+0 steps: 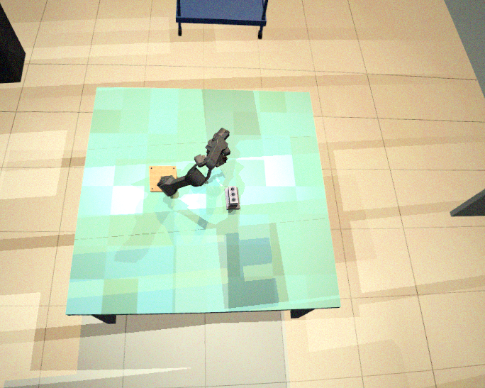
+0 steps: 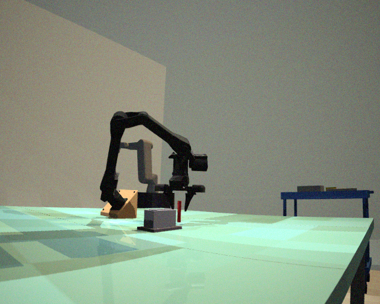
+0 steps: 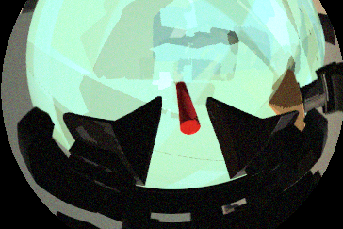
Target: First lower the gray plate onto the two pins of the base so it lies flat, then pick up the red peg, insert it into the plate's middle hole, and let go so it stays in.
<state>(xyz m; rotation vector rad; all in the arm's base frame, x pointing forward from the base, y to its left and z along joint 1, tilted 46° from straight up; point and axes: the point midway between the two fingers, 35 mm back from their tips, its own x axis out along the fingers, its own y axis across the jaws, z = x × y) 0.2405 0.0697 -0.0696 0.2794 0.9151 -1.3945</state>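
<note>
My gripper tip is 90 mm short of the gray plate and 200 mm to the left of it. From my gripper tip the other things lie so: red peg right at my gripper tip; base 90 mm ahead, 200 mm to the right, 30 mm below.
</note>
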